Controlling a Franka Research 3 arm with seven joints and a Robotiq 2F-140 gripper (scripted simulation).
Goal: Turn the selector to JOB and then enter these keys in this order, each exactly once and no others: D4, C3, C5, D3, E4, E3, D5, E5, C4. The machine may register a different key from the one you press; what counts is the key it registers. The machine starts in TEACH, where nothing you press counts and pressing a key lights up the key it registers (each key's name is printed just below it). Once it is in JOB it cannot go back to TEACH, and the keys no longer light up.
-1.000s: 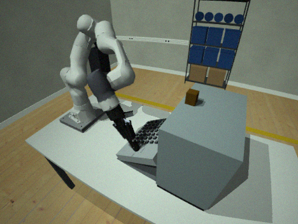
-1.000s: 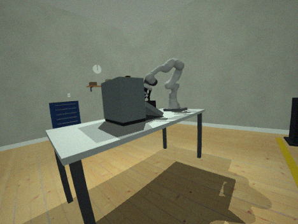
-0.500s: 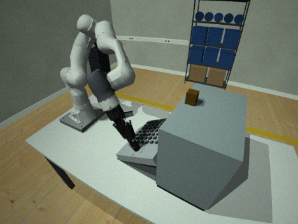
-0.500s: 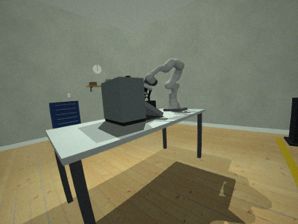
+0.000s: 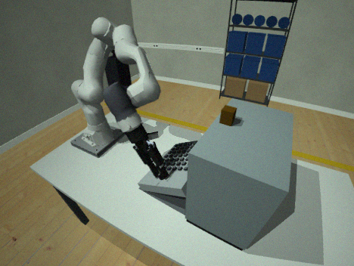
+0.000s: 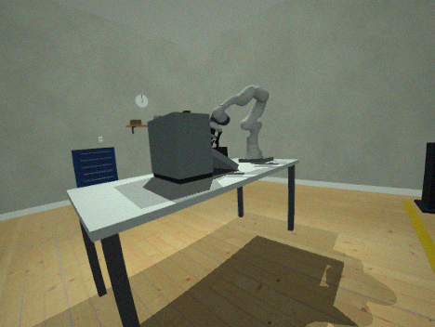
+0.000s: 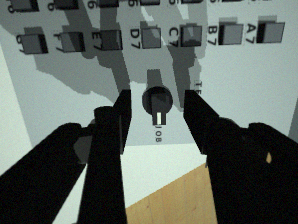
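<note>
The selector knob lies 10 mm ahead of my hand, 10 mm to the right of it and 20 mm below it. The rest, counted from my hand: key 60 mm ahead, 150 mm to the left, 10 mm below.
</note>
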